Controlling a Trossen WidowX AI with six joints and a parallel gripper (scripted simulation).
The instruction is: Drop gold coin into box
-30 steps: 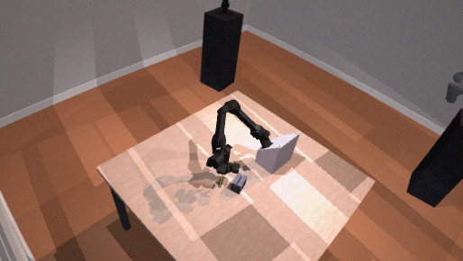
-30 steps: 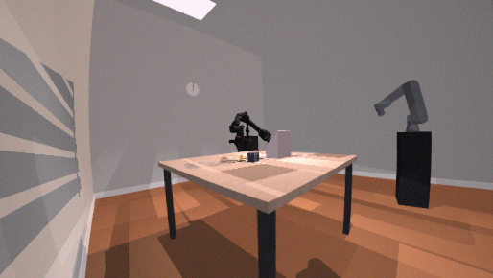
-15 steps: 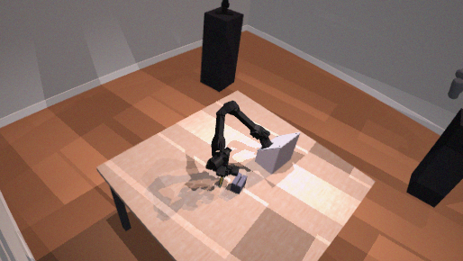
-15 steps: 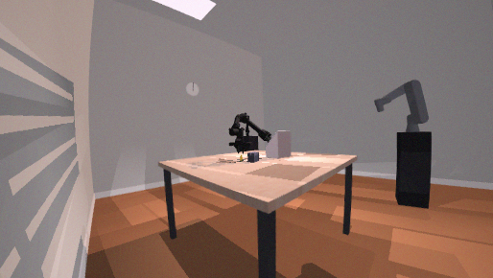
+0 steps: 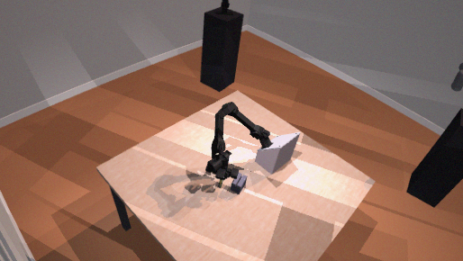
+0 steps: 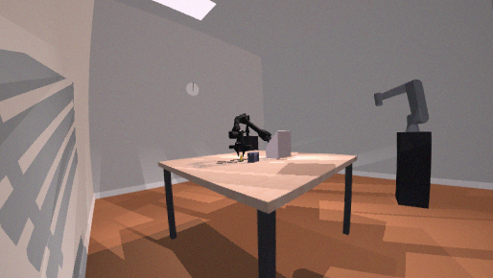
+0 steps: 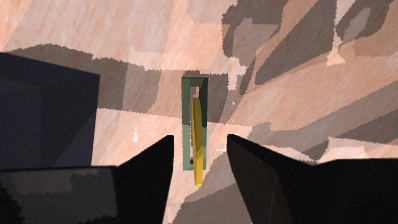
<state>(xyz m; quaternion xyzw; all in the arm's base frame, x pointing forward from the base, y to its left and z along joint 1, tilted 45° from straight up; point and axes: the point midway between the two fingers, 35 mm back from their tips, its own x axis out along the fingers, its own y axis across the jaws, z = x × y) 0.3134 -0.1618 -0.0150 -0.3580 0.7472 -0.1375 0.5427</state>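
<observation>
Right now my gripper tip is 10 mm above the gold coin.
</observation>
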